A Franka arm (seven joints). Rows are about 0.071 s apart.
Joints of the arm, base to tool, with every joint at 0 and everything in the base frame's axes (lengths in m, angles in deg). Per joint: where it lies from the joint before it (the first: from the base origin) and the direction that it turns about. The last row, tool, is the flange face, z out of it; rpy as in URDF.
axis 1: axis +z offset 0 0 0.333
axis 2: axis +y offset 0 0 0
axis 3: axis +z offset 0 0 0.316
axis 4: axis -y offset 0.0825 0 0
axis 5: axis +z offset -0.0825 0 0.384
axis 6: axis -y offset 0 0 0
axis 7: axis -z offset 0.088 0 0
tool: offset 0 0 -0.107 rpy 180 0 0
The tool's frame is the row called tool.
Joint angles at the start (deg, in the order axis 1, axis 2, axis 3, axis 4, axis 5, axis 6, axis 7): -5.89, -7.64, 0.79, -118.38, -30.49, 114.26, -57.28
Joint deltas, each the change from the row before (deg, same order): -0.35, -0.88, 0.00, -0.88, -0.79, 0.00, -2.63; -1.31, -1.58, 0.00, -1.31, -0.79, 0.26, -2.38; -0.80, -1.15, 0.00, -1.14, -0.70, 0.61, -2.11; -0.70, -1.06, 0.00, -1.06, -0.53, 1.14, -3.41; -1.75, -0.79, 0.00, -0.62, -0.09, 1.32, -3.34; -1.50, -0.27, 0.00, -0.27, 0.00, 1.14, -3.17; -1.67, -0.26, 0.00, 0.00, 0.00, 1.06, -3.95; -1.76, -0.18, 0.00, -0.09, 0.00, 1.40, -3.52; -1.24, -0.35, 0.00, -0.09, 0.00, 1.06, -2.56
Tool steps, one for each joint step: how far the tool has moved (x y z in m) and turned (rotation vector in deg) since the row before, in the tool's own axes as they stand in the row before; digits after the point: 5 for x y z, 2 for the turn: -0.00554, -0.00324, 0.00040, -0.24, -0.72, -2.65; -0.01469, -0.00409, 0.00141, -0.25, -0.79, -1.44; -0.00839, -0.00378, 0.00117, -0.49, -0.50, -1.71; -0.00656, -0.00303, 0.00013, -0.92, -0.15, -3.04; -0.01410, -0.00101, 0.00333, -0.59, 0.00, -1.80; -0.01108, -0.00001, 0.00419, -0.37, 0.01, -1.89; -0.01348, 0.00014, 0.00314, -0.45, -0.11, -2.40; -0.01335, -0.00060, 0.00416, -0.59, -0.11, -1.98; -0.01018, -0.00136, 0.00107, -0.65, -0.16, -1.39
